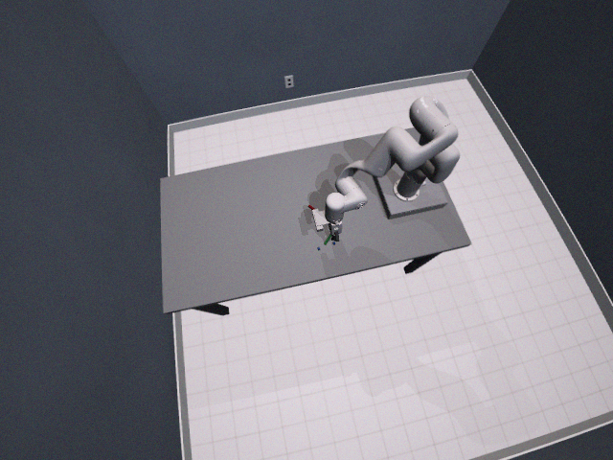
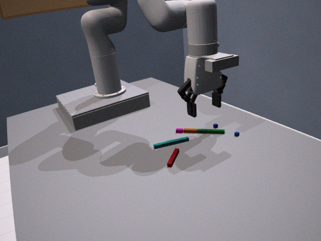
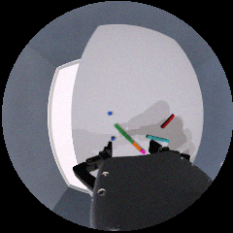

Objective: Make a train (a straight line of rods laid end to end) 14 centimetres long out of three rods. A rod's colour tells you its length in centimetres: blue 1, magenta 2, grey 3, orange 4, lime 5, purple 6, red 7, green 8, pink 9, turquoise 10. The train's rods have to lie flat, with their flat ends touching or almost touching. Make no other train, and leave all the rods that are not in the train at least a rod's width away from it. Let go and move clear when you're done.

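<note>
My hand is 20 mm short of the green rod, 10 mm to the right of it and 70 mm above it. Also, from my hand: turquoise rod: 30 mm behind, 110 mm to the right, 70 mm below; orange rod: 40 mm behind, 30 mm to the right, 70 mm below; magenta rod: 60 mm behind, 40 mm to the right, 70 mm below.
</note>
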